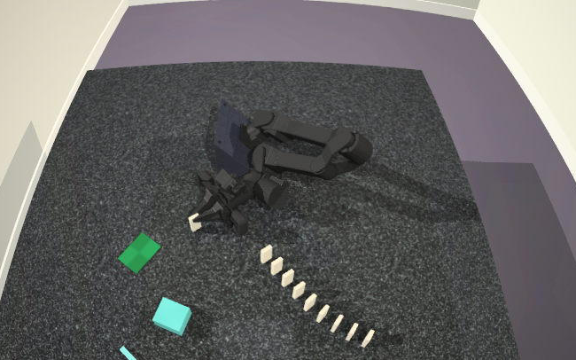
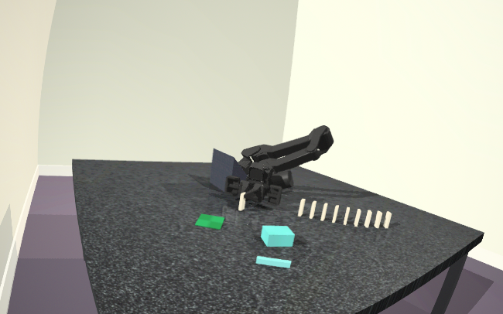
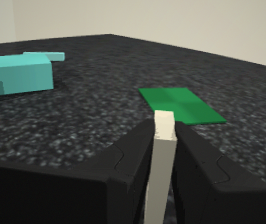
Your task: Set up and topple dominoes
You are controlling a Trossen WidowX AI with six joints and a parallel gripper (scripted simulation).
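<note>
The flat green tile is 130 mm to the right of my gripper tip, 80 mm ahead of it and 50 mm below it. Round my gripper tip: cyan block: 240 mm ahead, 30 mm to the right, 30 mm below; thin cyan bar: 350 mm ahead, 110 mm to the right, 40 mm below.
</note>
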